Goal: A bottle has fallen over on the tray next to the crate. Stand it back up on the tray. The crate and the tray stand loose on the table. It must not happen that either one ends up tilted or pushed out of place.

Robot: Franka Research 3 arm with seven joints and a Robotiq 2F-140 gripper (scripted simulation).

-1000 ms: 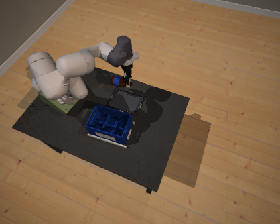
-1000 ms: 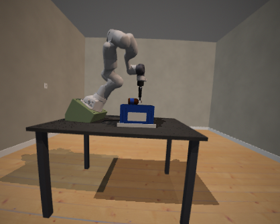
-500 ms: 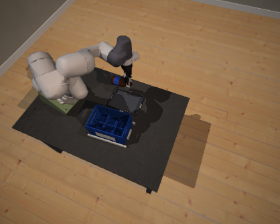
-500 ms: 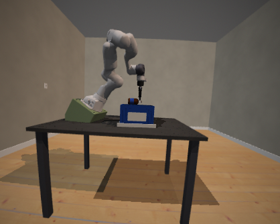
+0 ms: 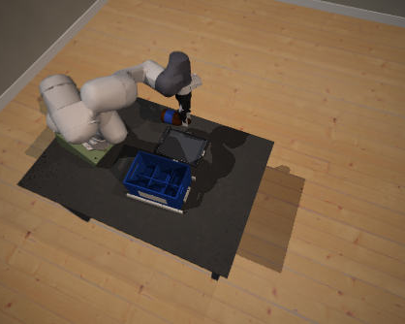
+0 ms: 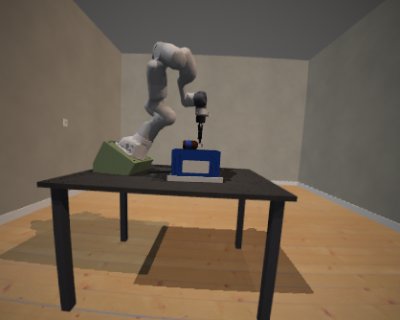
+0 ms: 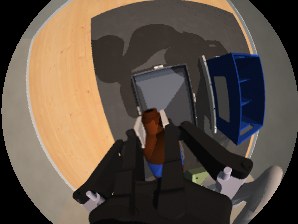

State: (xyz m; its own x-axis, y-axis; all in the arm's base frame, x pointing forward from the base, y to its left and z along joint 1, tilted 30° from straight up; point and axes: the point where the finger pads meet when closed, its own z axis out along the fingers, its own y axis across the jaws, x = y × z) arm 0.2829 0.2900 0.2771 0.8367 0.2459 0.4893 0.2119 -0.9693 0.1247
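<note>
Right now the brown bottle is 5 cm behind my hand, 1 cm to the right of it and 2 cm below it. Also, from my hand: blue crate: 4 cm ahead, 32 cm to the right, 13 cm below; then dark tray: 1 cm behind, 5 cm to the right, 21 cm below.
</note>
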